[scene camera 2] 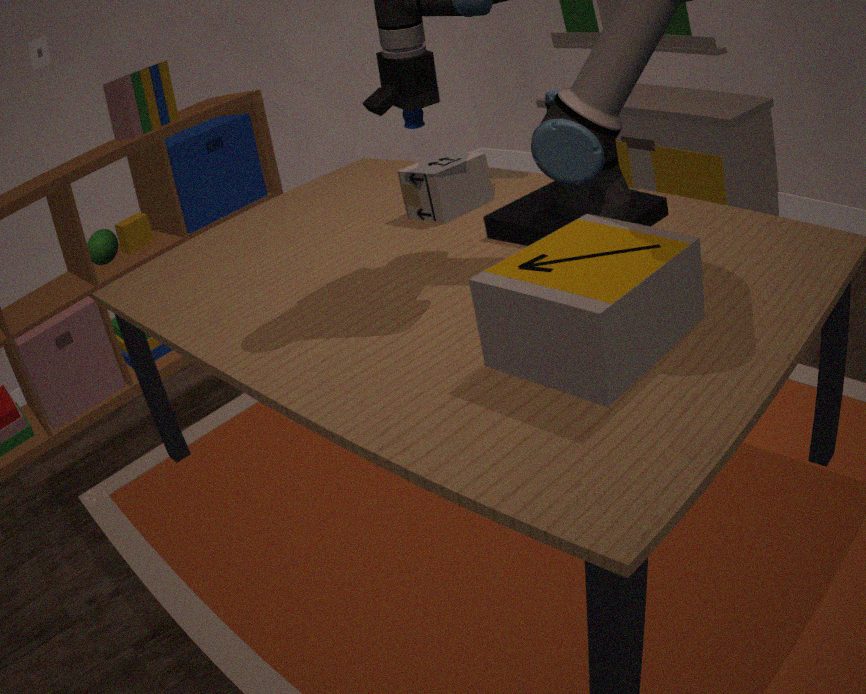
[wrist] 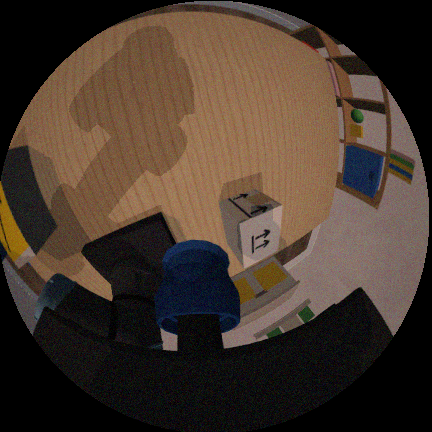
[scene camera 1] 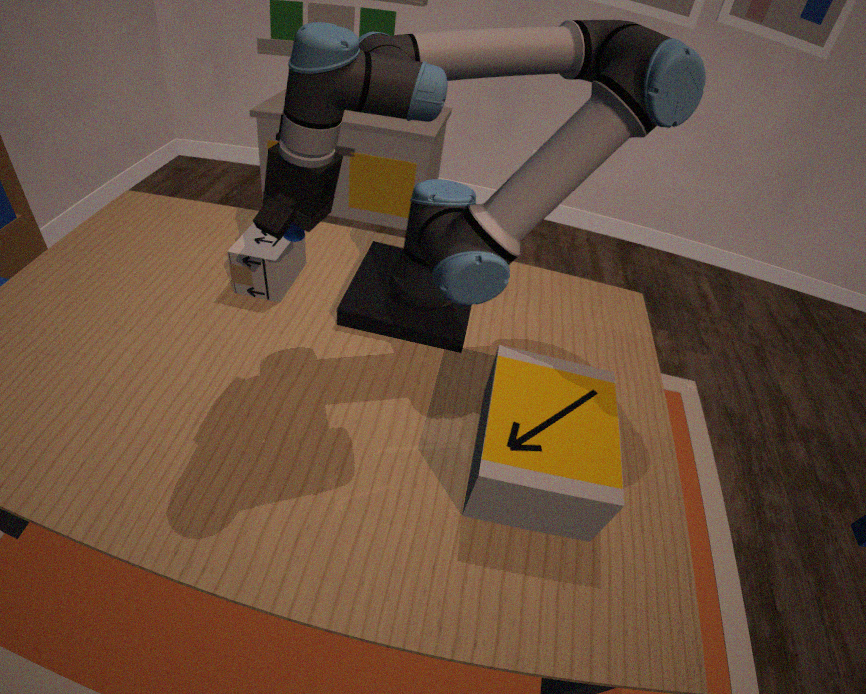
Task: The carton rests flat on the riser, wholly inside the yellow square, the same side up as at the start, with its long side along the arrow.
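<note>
The white carton [scene camera 1: 287, 277] [scene camera 2: 462, 193] [wrist: 260, 227] rests on the table, left of the arm's base. Black arrows mark its top and its near end, which also has a tan patch and a black line. My gripper [scene camera 1: 294, 233] [scene camera 2: 413, 119] [wrist: 195, 255], a blue suction cup, is open and holds nothing. In scene view 2 it hangs above the carton, with a gap between them. The grey riser [scene camera 1: 538, 506] [scene camera 2: 542, 332] [wrist: 30, 195] stands apart, at the right in the scene views. The yellow square [scene camera 1: 534, 390] [scene camera 2: 614, 278] on its top bears a black arrow pointing left and nothing stands on it.
The arm's black base [scene camera 1: 390, 328] [scene camera 2: 506, 227] [wrist: 127, 240] stands between the carton and the riser. The wooden table [scene camera 1: 289, 506] [scene camera 2: 361, 390] [wrist: 250, 100] carries the arm's shadow. A shelf unit [scene camera 2: 61, 289] stands beyond the table's left edge, and a cabinet [scene camera 1: 426, 130] [scene camera 2: 748, 144] stands behind.
</note>
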